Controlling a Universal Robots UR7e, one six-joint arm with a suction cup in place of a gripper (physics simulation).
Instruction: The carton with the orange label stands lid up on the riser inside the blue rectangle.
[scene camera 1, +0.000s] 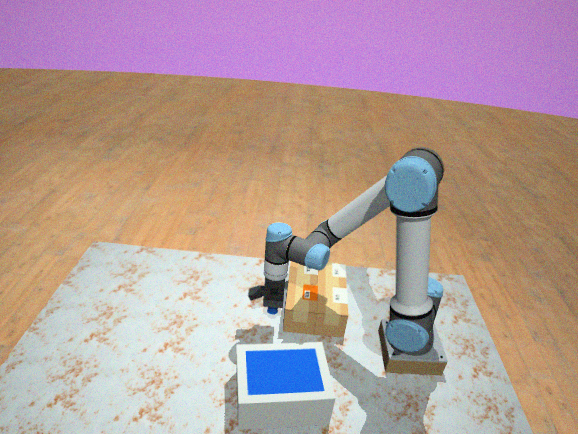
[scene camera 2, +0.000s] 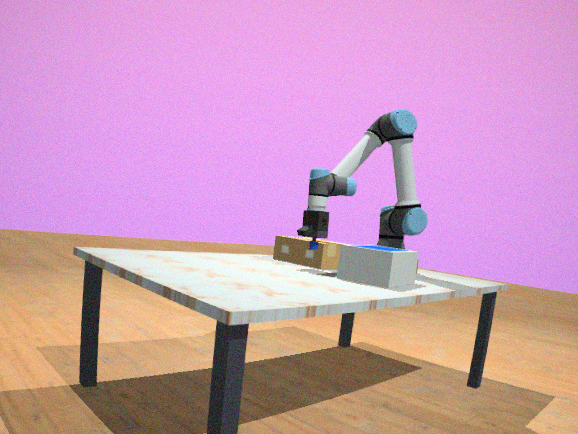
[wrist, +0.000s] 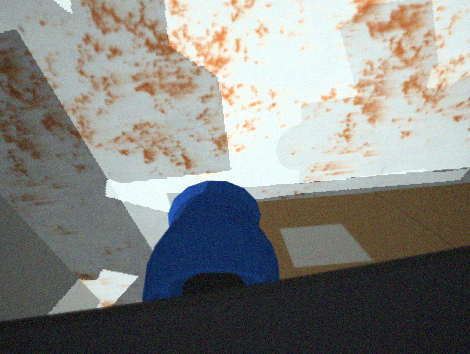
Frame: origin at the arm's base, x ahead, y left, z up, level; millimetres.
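Seen in the pictures: hand at its tool point: (scene camera 1: 272, 310) (scene camera 2: 313, 249) (wrist: 215, 222).
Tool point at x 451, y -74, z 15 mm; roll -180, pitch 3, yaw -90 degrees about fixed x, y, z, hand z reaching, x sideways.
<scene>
A point is followed by its place in that frame.
The carton with the orange label (scene camera 1: 300, 317) @(y -57, x 358, z 12 mm) (scene camera 2: 316, 260) @(y -88, x 409, z -30 mm) stands lid up on the table, at the near left of a tight group of cartons. In the wrist view a brown carton side with a pale label (wrist: 325, 245) @(y -133, x 407, z -7 mm) shows at lower right. My gripper, a blue suction cup (scene camera 1: 272, 310) (scene camera 2: 313, 245) (wrist: 215, 210), points down beside the group's left side in scene camera 1, with no carton on it. The white riser (scene camera 1: 285, 414) @(y 307, x 393, z 1 mm) (scene camera 2: 367, 267) @(y 240, x 528, z -5 mm) stands nearer that camera, with the blue rectangle (scene camera 1: 284, 371) @(y 211, x 404, z 59 mm) (scene camera 2: 382, 248) @(y 215, x 410, z 59 mm) on its top and no carton on it.
Other cartons with white labels (scene camera 1: 336, 320) @(y -52, x 239, z 14 mm) stand against the orange-labelled one, to its right and behind it. The arm's base (scene camera 1: 415, 366) @(y 94, x -7, z -24 mm) stands to the right of the cartons. All stand on the marbled table (scene camera 1: 165, 325) @(y -37, x 807, z -61 mm) (scene camera 2: 200, 280) @(y 115, x 1115, z -61 mm).
</scene>
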